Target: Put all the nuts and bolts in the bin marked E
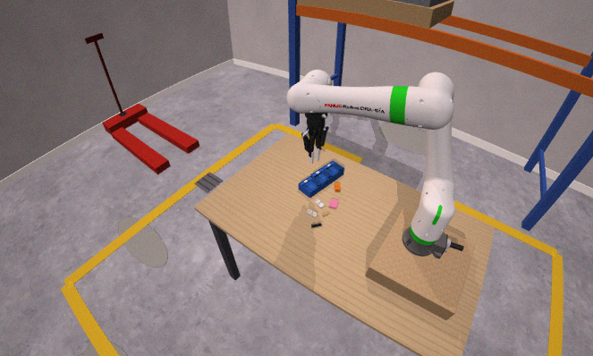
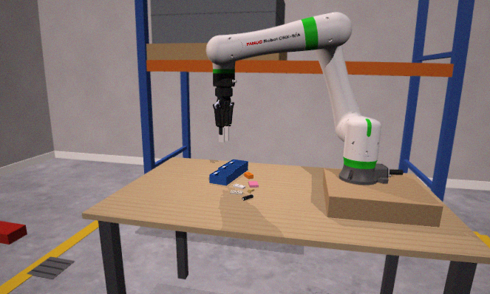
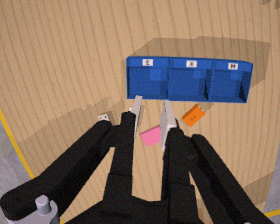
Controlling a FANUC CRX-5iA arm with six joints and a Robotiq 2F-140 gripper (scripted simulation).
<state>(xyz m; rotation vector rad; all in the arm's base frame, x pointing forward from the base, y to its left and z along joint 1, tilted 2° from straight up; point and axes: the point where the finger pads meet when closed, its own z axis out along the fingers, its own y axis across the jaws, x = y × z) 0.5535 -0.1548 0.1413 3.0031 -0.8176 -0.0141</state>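
Right now the brass piece is 12 cm behind my hand, 13 cm to the left of it and 21 cm below it. Round my hand: orange block 11 cm behind, 7 cm to the right, 21 cm below; blue bin row 2 cm behind, 7 cm to the right, 19 cm below; pink block 13 cm behind, 5 cm to the left, 21 cm below.
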